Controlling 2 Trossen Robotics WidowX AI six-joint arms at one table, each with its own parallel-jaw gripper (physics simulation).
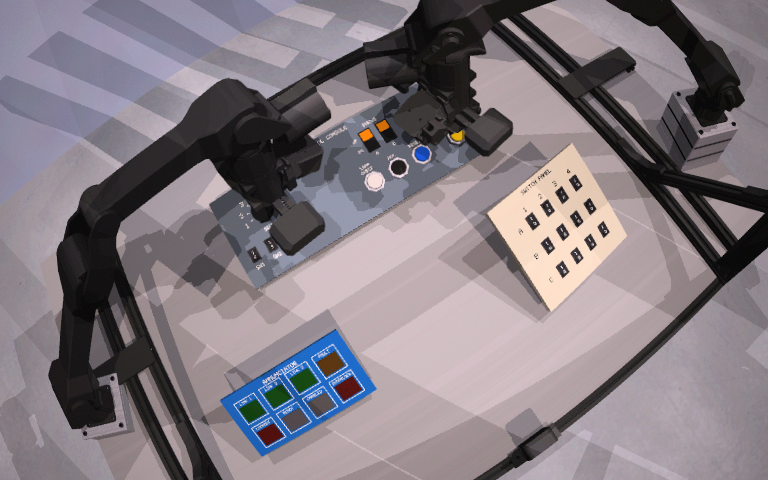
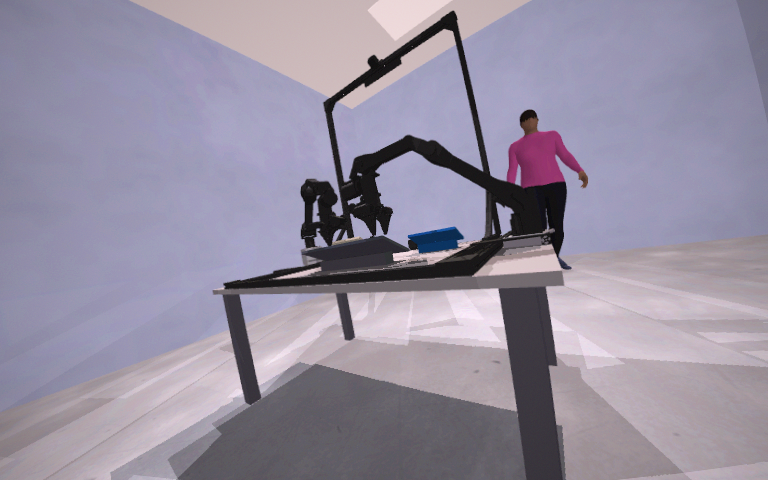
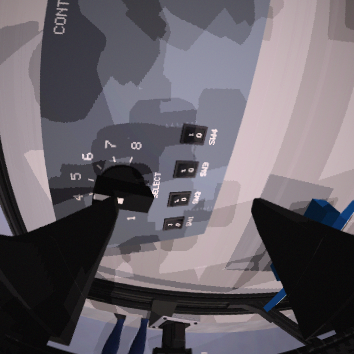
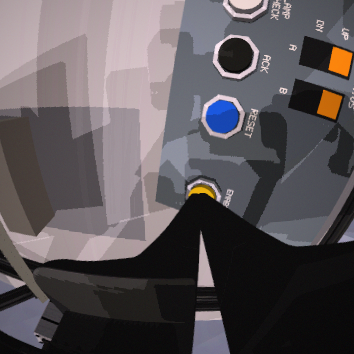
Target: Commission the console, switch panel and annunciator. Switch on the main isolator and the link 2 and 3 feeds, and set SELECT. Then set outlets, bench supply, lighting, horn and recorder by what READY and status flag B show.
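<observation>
The grey console lies under both grippers. My left gripper is open and empty above its SELECT end. The black SELECT knob has its white mark near 4, partly behind a fingertip. SW4, SW3, SW2 and SW1 show beside it. My right gripper is shut and empty, its tips overlapping the yellow ENABLE button; contact cannot be told. Status flags A and B show orange at UP.
The blue annunciator has dark green, brown, dark red and grey windows; READY looks grey. The tilted cream switch panel stands at the right, with rows A to C. RESET and ACK are near my right gripper.
</observation>
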